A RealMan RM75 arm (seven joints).
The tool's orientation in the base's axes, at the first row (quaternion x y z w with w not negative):
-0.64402, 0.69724, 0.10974, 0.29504
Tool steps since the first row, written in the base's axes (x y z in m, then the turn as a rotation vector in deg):
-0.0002, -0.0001, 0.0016, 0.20, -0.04, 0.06
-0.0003, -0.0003, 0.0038, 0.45, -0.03, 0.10
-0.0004, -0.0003, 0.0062, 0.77, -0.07, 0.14
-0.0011, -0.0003, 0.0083, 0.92, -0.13, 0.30
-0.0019, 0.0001, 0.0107, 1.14, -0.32, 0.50
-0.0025, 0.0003, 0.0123, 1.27, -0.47, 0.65
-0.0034, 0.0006, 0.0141, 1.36, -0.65, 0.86
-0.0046, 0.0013, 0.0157, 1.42, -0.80, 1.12
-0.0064, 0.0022, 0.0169, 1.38, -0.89, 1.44
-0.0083, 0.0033, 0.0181, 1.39, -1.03, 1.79
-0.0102, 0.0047, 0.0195, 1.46, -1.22, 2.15
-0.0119, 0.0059, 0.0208, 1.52, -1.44, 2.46
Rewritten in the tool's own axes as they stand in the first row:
-0.0008, -0.0002, -0.0014, 0.00, -0.21, -0.02
-0.0019, -0.0006, -0.0033, -0.03, -0.46, 0.03
-0.0032, -0.0011, -0.0052, -0.02, -0.78, 0.06
-0.0043, -0.0009, -0.0071, -0.05, -0.97, -0.06
-0.0060, -0.0006, -0.0090, -0.01, -1.26, -0.26
-0.0071, -0.0003, -0.0104, 0.04, -1.44, -0.43
-0.0083, 0.0002, -0.0119, 0.07, -1.60, -0.67
-0.0098, 0.0011, -0.0131, 0.05, -1.74, -0.94
-0.0112, 0.0026, -0.0141, -0.05, -1.79, -1.26
-0.0128, 0.0044, -0.0150, -0.13, -1.90, -1.61
-0.0147, 0.0061, -0.0159, -0.17, -2.07, -1.98
-0.0165, 0.0076, -0.0167, -0.15, -2.23, -2.33

